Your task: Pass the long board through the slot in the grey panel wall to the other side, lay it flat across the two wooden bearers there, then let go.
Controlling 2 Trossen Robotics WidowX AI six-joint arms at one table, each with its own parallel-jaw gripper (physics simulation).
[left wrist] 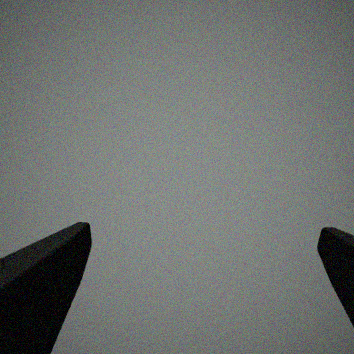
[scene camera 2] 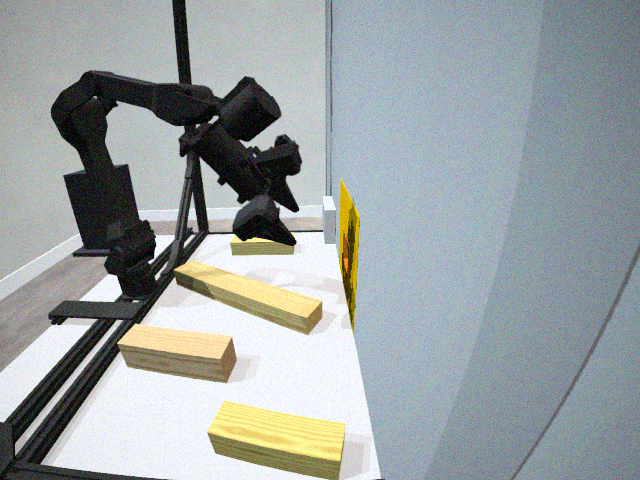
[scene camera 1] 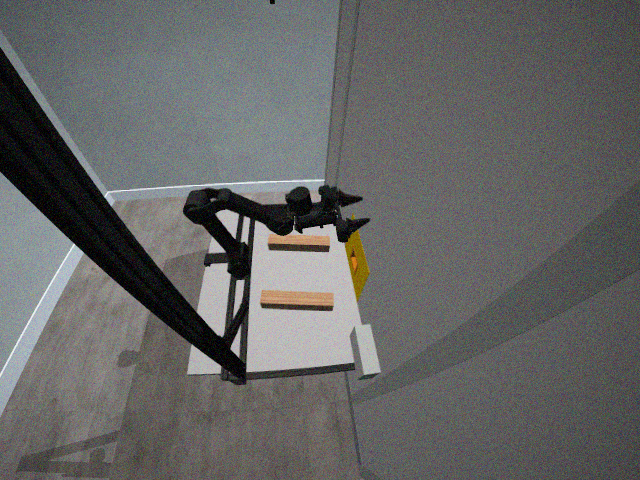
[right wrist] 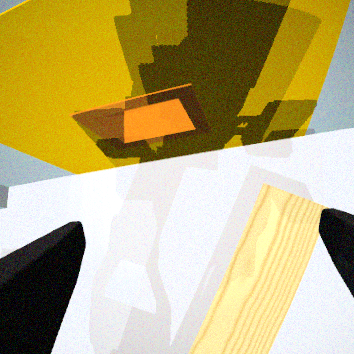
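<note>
The long board lies flat and slanted on the table. The grey panel wall has a yellow plate around the orange-lined slot. In scene camera 1, two parallel bearers lie apart with bare tops. My left gripper is open and empty, raised beside the wall. My right gripper is open and empty, above the table beyond the board, pointing down toward the wall side; one finger overlaps the board's end in the right wrist view.
On the right arm's side, a peach block, a yellow block nearer the camera and another yellow block at the back lie on the table. A pale block stands by the wall. Black frame rails run along both tables.
</note>
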